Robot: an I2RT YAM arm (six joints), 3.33 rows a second.
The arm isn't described. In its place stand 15 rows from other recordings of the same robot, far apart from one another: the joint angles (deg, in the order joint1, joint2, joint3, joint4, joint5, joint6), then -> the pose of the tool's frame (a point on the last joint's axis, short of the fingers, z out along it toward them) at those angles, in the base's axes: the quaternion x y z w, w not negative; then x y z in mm.
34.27, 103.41, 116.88, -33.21, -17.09, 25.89 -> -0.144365, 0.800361, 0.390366, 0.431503, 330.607, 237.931, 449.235
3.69, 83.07, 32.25, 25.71, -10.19, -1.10 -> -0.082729, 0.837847, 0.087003, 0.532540, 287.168, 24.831, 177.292
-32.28, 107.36, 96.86, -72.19, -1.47, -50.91 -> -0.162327, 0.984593, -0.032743, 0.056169, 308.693, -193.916, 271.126
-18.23, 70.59, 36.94, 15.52, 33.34, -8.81 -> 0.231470, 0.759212, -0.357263, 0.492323, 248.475, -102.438, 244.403
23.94, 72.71, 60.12, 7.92, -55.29, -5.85 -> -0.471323, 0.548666, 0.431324, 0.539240, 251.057, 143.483, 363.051
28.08, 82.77, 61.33, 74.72, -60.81, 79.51 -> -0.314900, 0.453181, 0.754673, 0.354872, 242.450, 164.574, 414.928
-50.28, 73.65, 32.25, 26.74, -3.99, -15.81 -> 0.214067, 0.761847, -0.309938, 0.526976, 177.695, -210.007, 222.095
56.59, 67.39, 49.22, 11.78, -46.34, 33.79 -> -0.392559, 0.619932, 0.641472, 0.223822, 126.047, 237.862, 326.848
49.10, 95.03, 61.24, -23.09, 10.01, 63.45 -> 0.143934, 0.944284, 0.189721, 0.227193, 227.105, 252.727, 198.754
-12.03, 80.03, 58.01, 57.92, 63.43, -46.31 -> 0.333385, 0.507656, -0.578015, 0.545012, 283.603, -92.992, 390.008
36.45, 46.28, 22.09, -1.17, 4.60, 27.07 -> -0.047657, 0.843322, 0.252355, 0.472075, 150.141, 107.347, 211.748
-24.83, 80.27, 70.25, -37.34, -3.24, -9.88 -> 0.110951, 0.924616, -0.083271, 0.354742, 274.281, -124.693, 309.578
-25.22, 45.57, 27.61, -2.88, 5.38, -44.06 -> -0.108330, 0.815697, -0.354045, 0.444472, 169.593, -83.566, 244.620
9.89, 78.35, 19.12, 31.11, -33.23, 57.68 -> 0.198506, 0.810999, 0.477801, 0.273097, 228.267, 59.601, 143.335
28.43, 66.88, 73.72, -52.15, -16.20, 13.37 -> -0.173102, 0.900768, 0.256019, 0.305135, 196.242, 117.535, 368.138
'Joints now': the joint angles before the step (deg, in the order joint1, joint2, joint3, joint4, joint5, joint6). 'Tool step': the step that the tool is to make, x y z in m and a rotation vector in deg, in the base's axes. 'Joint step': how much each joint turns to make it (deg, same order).
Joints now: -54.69, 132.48, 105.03, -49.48, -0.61, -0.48
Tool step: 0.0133, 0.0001, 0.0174, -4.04, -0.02, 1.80
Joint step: 1.48, -0.42, 2.95, -0.08, 2.20, -0.91
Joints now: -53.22, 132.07, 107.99, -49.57, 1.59, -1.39
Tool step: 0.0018, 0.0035, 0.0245, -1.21, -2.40, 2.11
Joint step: 0.30, -2.44, 1.18, -1.19, -1.68, -1.36
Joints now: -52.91, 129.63, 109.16, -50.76, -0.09, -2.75
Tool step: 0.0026, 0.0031, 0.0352, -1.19, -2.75, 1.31
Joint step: 0.35, -2.02, 4.27, -3.69, -1.71, -0.40
